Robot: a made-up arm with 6 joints.
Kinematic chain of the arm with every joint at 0, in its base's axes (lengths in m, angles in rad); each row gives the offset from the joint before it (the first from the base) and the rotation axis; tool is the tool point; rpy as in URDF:
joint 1: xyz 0 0 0.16 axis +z
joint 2: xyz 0 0 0 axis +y
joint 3: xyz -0.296 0 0.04 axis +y
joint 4: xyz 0.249 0 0.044 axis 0.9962 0 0.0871
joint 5: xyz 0 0 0 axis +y
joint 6: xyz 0.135 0 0.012 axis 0.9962 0 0.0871
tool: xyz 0 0 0 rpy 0 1.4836 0
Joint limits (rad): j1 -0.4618..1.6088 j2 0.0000..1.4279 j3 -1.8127..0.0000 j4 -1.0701..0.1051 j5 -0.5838..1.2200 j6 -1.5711..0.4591
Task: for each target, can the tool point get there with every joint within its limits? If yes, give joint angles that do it. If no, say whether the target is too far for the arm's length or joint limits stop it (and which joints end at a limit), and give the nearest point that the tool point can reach.
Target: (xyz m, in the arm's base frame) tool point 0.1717 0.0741 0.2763
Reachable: yes | joints 0.5460 1.0087 -0.6901 -0.2469 0.8975 -0.9320
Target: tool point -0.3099 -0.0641 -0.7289
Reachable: no: too far | nearest point -0.0075 0.0542 0.0849 | short by 0.876 m
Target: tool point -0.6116 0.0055 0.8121
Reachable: no: too far | nearest point -0.4223 0.0038 0.6102 | short by 0.277 m
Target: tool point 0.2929 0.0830 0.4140
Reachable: yes | joints 0.4719 1.2478 -1.1748 -0.7266 0.7185 -1.4007
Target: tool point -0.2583 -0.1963 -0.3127
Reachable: no: joint limits stop it (at a limit: joint 1, joint 2, joint 3) | nearest point -0.0003 -0.0682 0.1068 | short by 0.509 m
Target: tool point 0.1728 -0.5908 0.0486
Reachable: no: joint limits stop it (at a limit: joint 1, joint 2, joint 4) | nearest point 0.1711 -0.1903 0.2241 | short by 0.437 m
